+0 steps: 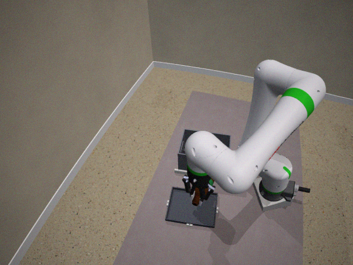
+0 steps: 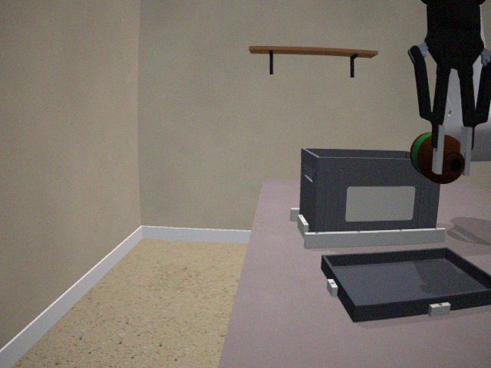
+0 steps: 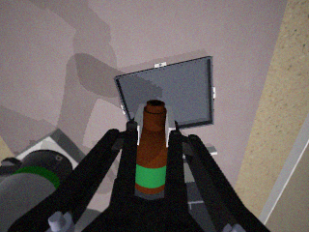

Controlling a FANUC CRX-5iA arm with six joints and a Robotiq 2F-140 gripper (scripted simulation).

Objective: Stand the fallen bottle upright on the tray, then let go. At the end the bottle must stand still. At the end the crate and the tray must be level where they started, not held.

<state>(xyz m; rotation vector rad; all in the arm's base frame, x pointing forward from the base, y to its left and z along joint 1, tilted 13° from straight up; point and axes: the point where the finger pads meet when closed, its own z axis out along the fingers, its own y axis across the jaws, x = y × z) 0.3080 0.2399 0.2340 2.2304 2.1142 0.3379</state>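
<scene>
Right now my hand is 5 cm to the left of the bottle and 2 cm above it. The rest, counted from my hand: tray (3 cm ahead, 4 cm to the right, 21 cm below); then crate (7 cm ahead, 34 cm to the right, 14 cm below).
</scene>
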